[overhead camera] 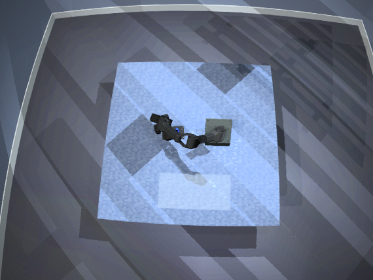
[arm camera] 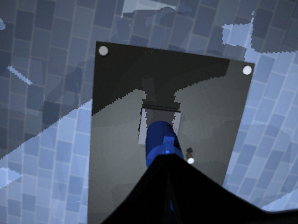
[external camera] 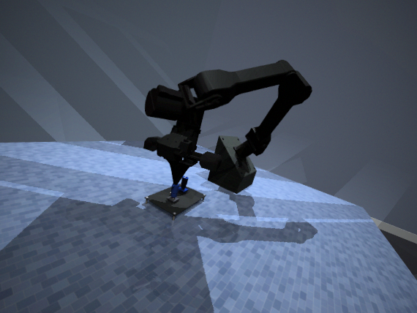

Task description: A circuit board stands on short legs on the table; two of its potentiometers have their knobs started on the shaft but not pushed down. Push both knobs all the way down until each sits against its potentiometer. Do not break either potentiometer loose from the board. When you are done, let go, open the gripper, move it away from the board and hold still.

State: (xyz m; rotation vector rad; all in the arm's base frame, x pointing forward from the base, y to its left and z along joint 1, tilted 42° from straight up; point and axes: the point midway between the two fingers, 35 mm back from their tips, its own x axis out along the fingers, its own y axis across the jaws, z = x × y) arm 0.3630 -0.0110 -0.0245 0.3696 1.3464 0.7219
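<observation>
My gripper tip is now 1 cm above the knob.
</observation>
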